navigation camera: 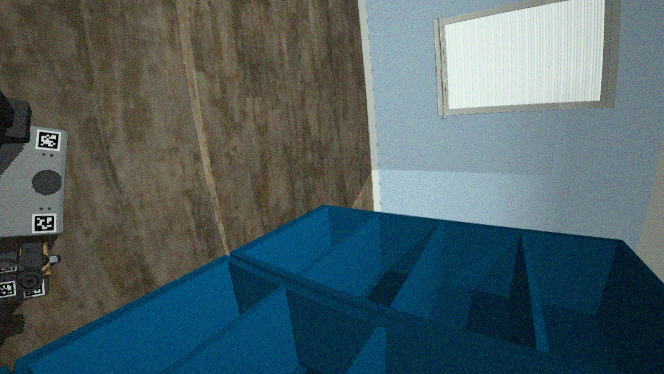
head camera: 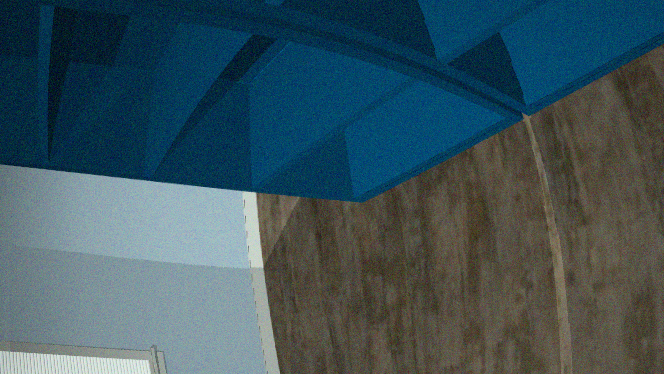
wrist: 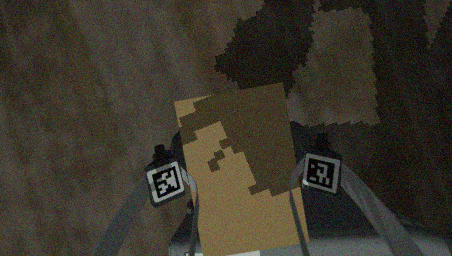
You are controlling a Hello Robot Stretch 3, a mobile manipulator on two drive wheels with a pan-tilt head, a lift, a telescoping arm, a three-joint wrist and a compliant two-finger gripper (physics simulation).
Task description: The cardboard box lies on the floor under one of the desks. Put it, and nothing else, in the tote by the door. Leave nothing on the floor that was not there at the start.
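My gripper is shut on the cardboard box, a tan block that fills the lower middle of the wrist view, with patches of shadow across it. A finger presses on each side of the box, and floor shows beyond it. In the navigation view my folded wrist is at the left edge, close beside my base, with small tan slivers showing at the fingers. The box is mostly hidden there. The tote and the door do not show in these views.
A large blue open unit with several compartments stands close by. Behind it is a pale blue wall with a window. My grey base is at the left. Brown wooden floor lies between.
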